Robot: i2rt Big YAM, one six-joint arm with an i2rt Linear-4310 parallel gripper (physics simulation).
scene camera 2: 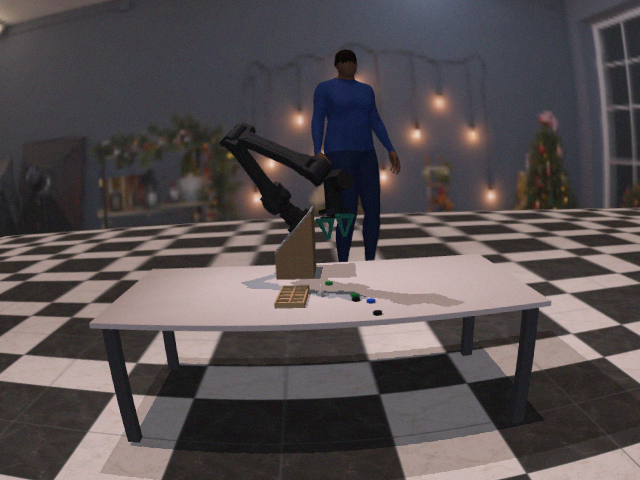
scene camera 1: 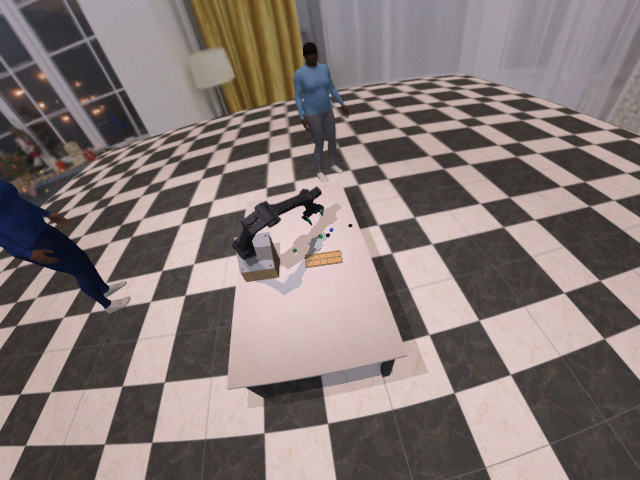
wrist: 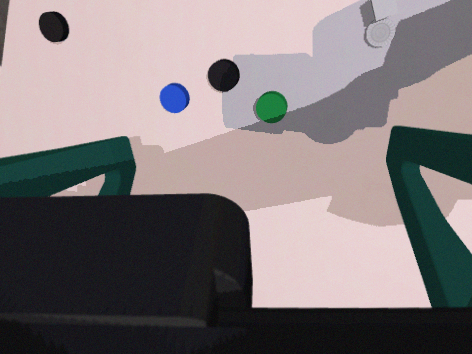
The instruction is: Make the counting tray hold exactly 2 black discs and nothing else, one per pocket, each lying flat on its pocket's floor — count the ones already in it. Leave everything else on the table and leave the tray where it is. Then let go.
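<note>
The tan counting tray [scene camera 1: 323, 265] [scene camera 2: 290, 305] lies on the table; no disc can be made out in its pockets. One black disc [scene camera 1: 327, 235] [scene camera 2: 355, 299] [wrist: 224, 75] lies between a green disc [scene camera 1: 320, 236] [scene camera 2: 355, 295] [wrist: 271, 107] and a blue disc [scene camera 1: 331, 229] [scene camera 2: 370, 300] [wrist: 174, 98], apart from both in the wrist view. Another black disc [scene camera 1: 349, 225] [scene camera 2: 377, 312] [wrist: 54, 27] lies near the table's long edge. My gripper [scene camera 1: 316, 217] [scene camera 2: 336, 236] [wrist: 256, 147] is open and empty, high above the table. The tray does not show in the wrist view.
A second green disc [scene camera 1: 294, 250] [scene camera 2: 328, 283] lies between the arm's base block [scene camera 1: 261, 273] [scene camera 2: 297, 260] and the discs. A pale grey ridged round thing [wrist: 380, 32] shows at the wrist view's top right; what it is stays unclear. Two people stand off the table.
</note>
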